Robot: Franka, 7 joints.
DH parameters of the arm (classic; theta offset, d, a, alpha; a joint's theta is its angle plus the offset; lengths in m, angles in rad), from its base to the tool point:
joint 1: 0 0.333 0 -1.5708
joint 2: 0 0 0 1.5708
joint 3: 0 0.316 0.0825 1.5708
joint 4: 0 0 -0.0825 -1.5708
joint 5: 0 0.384 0 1.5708
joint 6: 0 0 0.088 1.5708
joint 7: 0 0.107 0 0
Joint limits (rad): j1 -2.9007..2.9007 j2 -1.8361..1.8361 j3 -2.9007..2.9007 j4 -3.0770..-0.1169 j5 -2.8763..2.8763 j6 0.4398..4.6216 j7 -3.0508..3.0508
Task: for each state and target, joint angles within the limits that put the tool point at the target. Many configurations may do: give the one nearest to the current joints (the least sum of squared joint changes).
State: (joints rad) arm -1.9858 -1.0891 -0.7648 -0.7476 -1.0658 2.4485 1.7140
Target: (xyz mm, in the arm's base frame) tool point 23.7 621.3 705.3
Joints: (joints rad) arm -2.4640 -1.5238 -0.8508 -1.4595 -0.9740 2.0573 1.7140
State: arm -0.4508 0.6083 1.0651 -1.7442 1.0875 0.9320 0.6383
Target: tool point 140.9 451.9 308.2
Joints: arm 0.0742 0.8436 1.0253 -2.1031 1.0030 1.1151 0.6383
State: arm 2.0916 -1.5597 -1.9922 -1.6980 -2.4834 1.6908 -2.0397
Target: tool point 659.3 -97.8 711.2
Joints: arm 2.0524 -0.9715 -1.3153 -1.4503 -2.6083 1.7023 -2.0397
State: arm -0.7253 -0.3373 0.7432 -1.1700 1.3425 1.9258 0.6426
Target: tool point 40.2 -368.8 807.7
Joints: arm -1.3471 -0.5862 -0.2020 -1.9218 1.1451 1.8407 0.6426
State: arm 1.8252 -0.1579 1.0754 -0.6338 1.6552 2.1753 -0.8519
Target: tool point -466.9 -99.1 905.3
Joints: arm 1.9056 -0.3466 0.9051 -1.2857 1.4273 1.6847 -0.8519
